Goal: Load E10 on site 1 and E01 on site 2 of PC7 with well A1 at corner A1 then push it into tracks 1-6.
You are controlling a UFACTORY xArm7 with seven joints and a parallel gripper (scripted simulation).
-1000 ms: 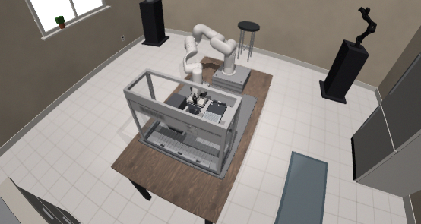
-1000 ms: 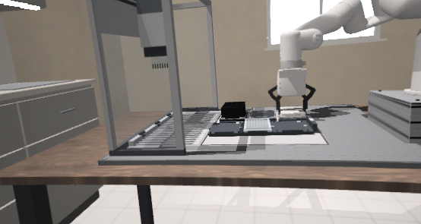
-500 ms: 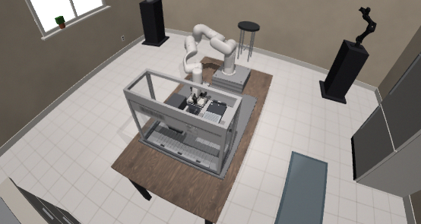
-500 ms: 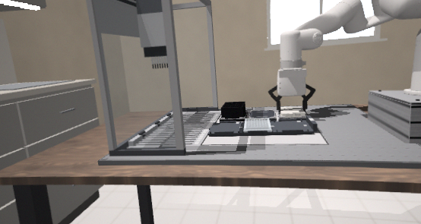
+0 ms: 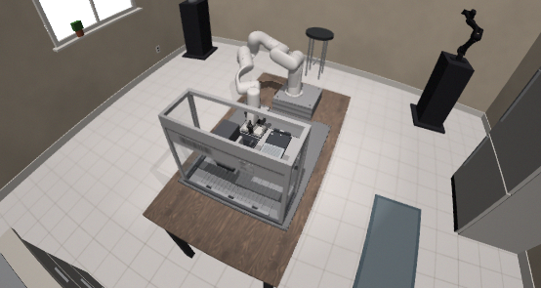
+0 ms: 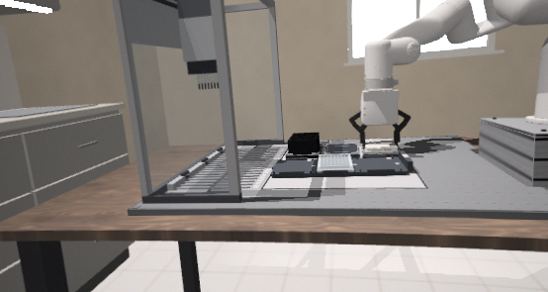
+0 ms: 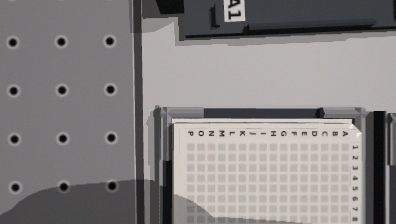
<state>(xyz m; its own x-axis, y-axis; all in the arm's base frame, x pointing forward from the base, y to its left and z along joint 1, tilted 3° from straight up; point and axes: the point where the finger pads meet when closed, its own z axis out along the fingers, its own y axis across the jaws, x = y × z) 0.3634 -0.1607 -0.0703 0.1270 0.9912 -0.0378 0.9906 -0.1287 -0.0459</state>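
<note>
The nest S1 is 2 cm below my hand. Round my hand: A1 tag: 16 cm ahead, 4 cm to the left, 2 cm below; nest S2: 11 cm ahead, 2 cm to the right, 2 cm below; pale apron: 12 cm ahead, 10 cm to the left, 3 cm below.
</note>
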